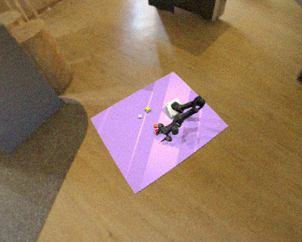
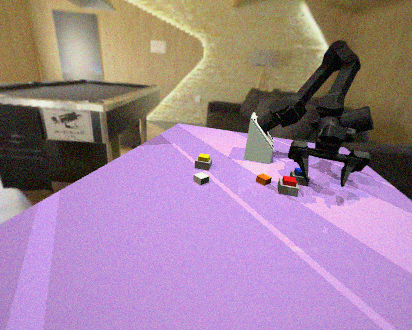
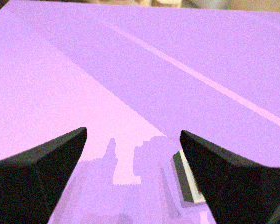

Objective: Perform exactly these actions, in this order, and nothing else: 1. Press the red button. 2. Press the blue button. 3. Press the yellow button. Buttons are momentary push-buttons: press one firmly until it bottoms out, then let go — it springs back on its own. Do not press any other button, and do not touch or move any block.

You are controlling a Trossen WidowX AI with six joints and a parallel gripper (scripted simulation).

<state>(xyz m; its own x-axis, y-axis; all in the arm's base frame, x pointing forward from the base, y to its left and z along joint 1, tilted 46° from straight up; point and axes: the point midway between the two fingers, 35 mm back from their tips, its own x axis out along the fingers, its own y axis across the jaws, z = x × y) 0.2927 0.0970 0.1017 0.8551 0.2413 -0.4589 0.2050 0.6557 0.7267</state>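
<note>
Now: the red button 7 cm to the right of my gripper tip, 4 cm behind it and 3 cm below it. The rest, counted from my gripper tip: orange block 13 cm to the right, 8 cm behind, 5 cm below; then white block 31 cm to the right, 5 cm below, 2 cm behind; then blue button 12 cm behind, 3 cm below, 2 cm to the right.
</note>
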